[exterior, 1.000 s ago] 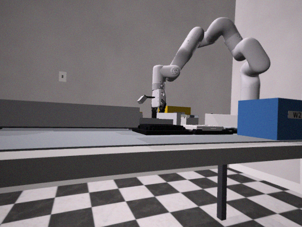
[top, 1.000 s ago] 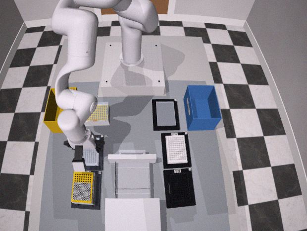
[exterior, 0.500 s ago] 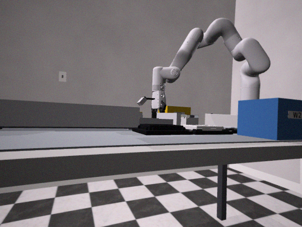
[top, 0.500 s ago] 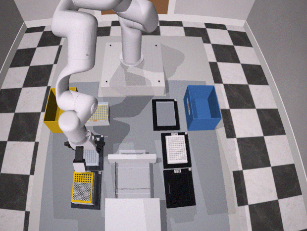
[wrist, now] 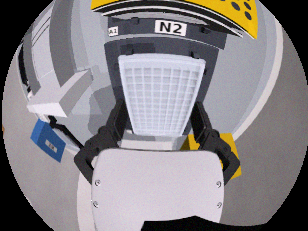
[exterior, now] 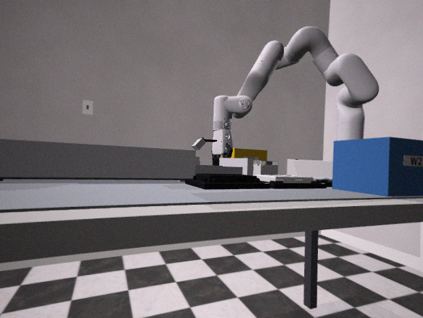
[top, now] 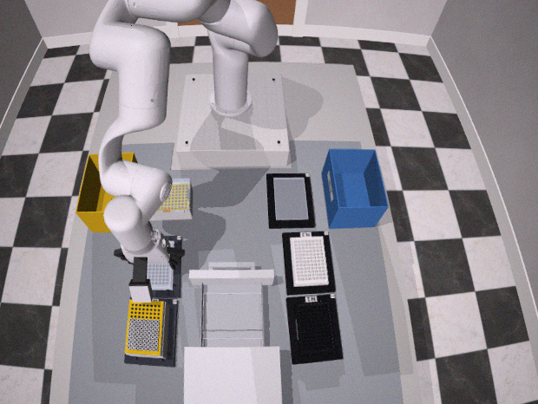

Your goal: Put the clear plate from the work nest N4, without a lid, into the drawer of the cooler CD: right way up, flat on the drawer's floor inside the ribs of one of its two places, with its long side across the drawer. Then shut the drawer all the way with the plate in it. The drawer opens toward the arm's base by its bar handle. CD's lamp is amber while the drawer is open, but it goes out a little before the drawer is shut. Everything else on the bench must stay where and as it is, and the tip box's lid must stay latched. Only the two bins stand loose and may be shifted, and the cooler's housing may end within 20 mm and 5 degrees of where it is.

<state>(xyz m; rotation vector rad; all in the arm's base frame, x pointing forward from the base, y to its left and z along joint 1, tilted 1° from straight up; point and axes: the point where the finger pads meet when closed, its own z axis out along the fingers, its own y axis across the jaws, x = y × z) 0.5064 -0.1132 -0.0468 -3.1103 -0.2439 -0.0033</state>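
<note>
Right now the clear plate is 10 mm below my hand. From my hand the other things lie so: yellow bin: 160 mm to the right, 160 mm behind, 10 mm above; then yellow tube rack: 160 mm ahead, 20 mm above, 10 mm to the left; then dark nest N4: 30 mm below.
</note>
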